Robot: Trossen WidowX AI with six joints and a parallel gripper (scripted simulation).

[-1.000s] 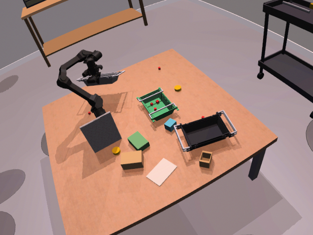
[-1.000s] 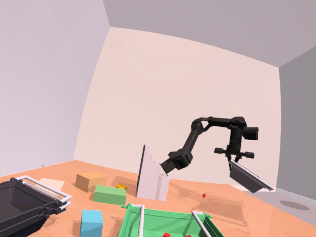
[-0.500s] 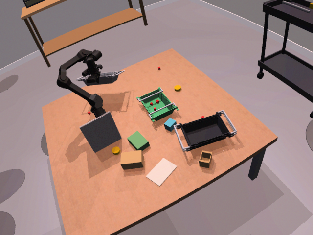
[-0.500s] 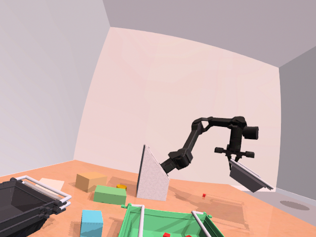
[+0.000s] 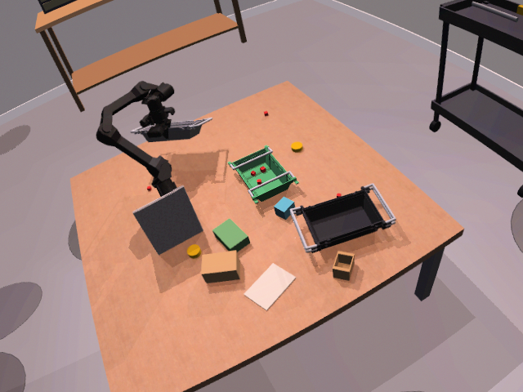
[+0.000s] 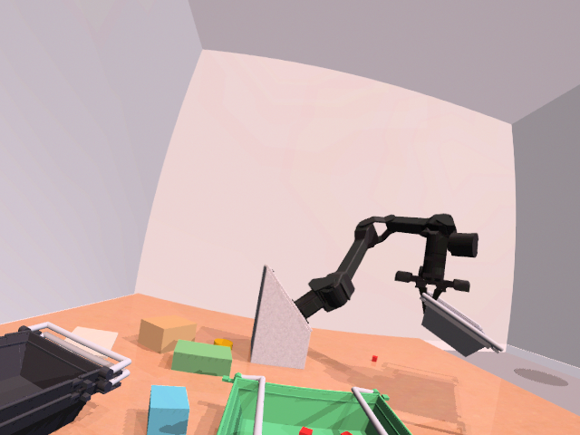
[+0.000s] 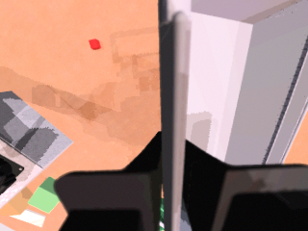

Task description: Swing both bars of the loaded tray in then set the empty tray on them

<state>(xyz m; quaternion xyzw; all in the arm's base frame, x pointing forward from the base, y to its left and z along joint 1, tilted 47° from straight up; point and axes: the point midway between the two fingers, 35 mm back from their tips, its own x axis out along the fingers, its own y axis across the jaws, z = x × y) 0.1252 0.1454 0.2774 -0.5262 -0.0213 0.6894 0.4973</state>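
Now: gripper tip 5 cm short of the grey tray and 6 cm to the right of it. The rest, counted from my gripper tip: white sheet (2 cm behind, 77 cm to the right, 18 cm below); blue cube (21 cm ahead, 54 cm to the right, 16 cm below); green block (2 cm behind, 52 cm to the right, 16 cm below).
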